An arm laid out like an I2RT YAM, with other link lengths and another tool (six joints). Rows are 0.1 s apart.
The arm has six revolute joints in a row. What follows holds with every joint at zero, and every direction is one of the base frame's. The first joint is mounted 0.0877 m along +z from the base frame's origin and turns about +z. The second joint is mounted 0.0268 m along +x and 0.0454 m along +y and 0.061 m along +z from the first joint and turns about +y. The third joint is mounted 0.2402 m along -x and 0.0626 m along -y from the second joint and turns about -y. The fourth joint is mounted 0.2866 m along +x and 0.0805 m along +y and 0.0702 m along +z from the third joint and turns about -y. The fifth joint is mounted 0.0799 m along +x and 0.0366 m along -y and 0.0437 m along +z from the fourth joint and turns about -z. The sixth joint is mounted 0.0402 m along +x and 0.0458 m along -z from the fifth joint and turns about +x. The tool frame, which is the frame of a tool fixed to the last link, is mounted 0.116 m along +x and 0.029 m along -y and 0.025 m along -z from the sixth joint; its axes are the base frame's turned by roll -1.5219, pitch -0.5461 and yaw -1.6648 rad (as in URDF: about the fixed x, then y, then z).
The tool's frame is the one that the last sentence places.
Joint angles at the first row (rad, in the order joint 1, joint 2, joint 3, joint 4, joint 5, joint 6):
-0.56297 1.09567 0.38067 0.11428 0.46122 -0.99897
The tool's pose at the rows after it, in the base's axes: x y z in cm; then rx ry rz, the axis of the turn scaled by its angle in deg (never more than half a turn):
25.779 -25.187 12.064 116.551 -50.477 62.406
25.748 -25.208 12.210 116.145 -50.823 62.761
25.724 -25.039 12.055 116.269 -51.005 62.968
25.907 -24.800 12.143 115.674 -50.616 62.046
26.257 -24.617 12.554 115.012 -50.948 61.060
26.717 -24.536 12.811 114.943 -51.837 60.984
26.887 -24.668 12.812 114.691 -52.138 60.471
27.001 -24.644 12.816 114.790 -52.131 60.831
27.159 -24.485 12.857 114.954 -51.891 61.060
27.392 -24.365 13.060 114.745 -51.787 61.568
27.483 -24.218 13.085 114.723 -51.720 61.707
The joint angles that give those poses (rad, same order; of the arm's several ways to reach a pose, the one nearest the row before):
-0.56289 1.09244 0.38077 0.11392 0.45942 -1.00167
-0.56297 1.08805 0.38038 0.11510 0.46160 -0.99715
-0.55927 1.08446 0.37418 0.11615 0.46112 -0.99115
-0.53907 1.09925 0.38291 0.11611 0.49443 -0.98835
-0.51668 1.11838 0.41099 0.09440 0.53125 -0.97236
-0.50365 1.13843 0.43920 0.07506 0.54372 -0.94942
-0.50122 1.15850 0.45351 0.07475 0.55390 -0.94418
-0.50031 1.15987 0.45408 0.07812 0.54997 -0.94303
-0.49400 1.15971 0.45527 0.07712 0.55070 -0.94181
-0.48648 1.16119 0.45976 0.07960 0.55507 -0.93884
-0.48028 1.16123 0.46007 0.07928 0.55915 -0.93568

